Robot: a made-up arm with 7 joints.
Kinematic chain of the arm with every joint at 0, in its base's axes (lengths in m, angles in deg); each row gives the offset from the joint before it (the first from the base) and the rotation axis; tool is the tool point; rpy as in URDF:
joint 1: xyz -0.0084 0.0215 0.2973 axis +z
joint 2: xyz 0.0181 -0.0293 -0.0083 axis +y
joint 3: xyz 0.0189 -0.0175 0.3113 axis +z
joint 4: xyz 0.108 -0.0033 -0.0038 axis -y
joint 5: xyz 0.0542 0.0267 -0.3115 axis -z
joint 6: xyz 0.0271 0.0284 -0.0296 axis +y
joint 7: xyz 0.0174 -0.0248 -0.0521 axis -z
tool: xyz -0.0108 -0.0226 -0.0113 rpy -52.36 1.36 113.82
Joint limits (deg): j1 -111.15..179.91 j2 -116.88..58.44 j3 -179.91..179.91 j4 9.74..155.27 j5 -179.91..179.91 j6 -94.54..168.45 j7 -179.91..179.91
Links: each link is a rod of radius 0.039 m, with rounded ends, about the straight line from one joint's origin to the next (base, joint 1, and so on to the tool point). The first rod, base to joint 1, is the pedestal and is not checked.
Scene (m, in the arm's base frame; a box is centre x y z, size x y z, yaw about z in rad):
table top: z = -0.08
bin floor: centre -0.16 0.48 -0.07 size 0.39 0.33 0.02 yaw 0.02
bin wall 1: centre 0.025 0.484 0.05 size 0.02 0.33 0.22 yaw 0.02
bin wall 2: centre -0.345 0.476 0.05 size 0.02 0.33 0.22 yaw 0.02
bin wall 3: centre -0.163 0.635 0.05 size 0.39 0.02 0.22 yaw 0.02
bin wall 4: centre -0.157 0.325 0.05 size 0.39 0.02 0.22 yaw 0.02
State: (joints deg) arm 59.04 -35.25 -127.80 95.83 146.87 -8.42 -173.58
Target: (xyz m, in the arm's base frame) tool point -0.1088 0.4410 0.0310
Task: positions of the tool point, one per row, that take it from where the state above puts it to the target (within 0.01 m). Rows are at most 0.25 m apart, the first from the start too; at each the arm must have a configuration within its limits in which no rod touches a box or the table.
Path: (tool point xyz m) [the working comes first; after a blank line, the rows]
Joints at the target: 132.49 47.24 -19.21 57.11 164.14 -4.64 -169.45
Straight joint move there: touches bin wall 1.

1: 0.3272 -0.4688 0.4499
2: 0.4702 -0.2853 0.4853
3: 0.5300 -0.0624 0.4991
4: 0.4995 0.1602 0.4880
5: 0.3895 0.3432 0.4527
6: 0.2272 0.4569 0.3980
7: 0.0490 0.4878 0.3320
8: -0.1088 0.4410 0.2642
9: -0.1187 0.4537 0.1909
10: -0.1192 0.4540 0.1120
11: -0.1088 0.4410 0.0310

